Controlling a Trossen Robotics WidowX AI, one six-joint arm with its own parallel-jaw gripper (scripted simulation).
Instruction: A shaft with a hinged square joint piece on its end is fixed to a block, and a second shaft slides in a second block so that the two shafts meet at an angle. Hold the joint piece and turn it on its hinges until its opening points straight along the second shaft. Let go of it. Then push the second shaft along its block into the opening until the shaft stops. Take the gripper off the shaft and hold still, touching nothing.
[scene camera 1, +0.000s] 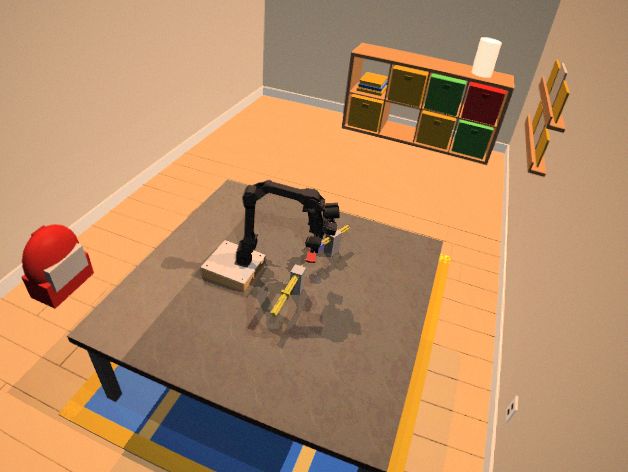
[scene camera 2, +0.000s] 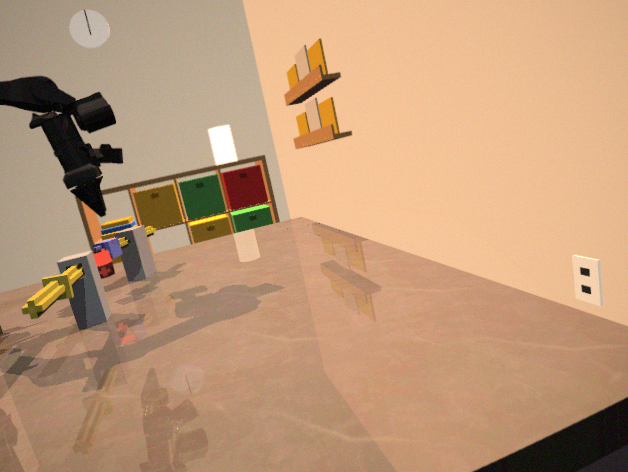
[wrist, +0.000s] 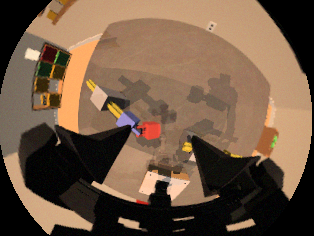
Labels:
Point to my gripper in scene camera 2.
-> At 103, 213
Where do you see my gripper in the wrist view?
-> At 162, 133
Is my gripper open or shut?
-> Open.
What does my gripper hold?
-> Nothing.

